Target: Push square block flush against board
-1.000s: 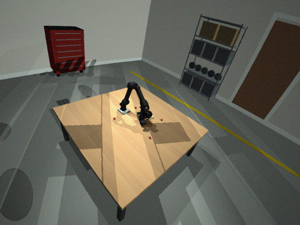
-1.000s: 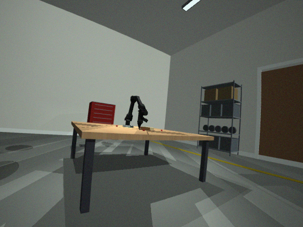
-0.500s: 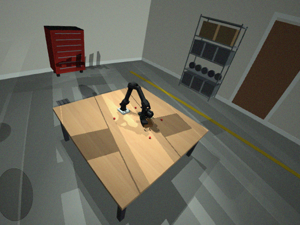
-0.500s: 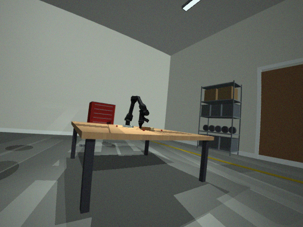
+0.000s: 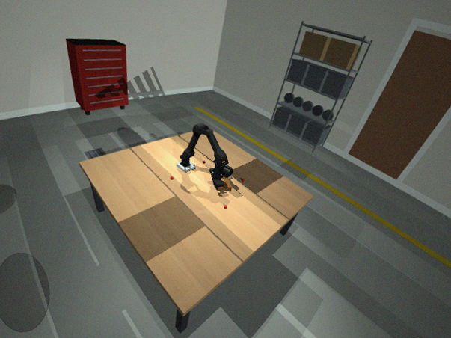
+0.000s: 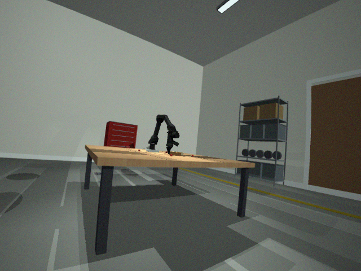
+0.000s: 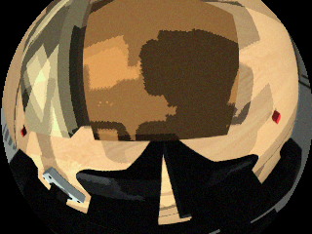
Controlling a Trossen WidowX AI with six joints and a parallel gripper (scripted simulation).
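Now: the square block 3 cm ahead of my gripper tip, 5 cm to the left of it and 1 cm above it. From my gripper tip the other things lie so: board: 7 cm behind, 14 cm to the left, 1 cm above.
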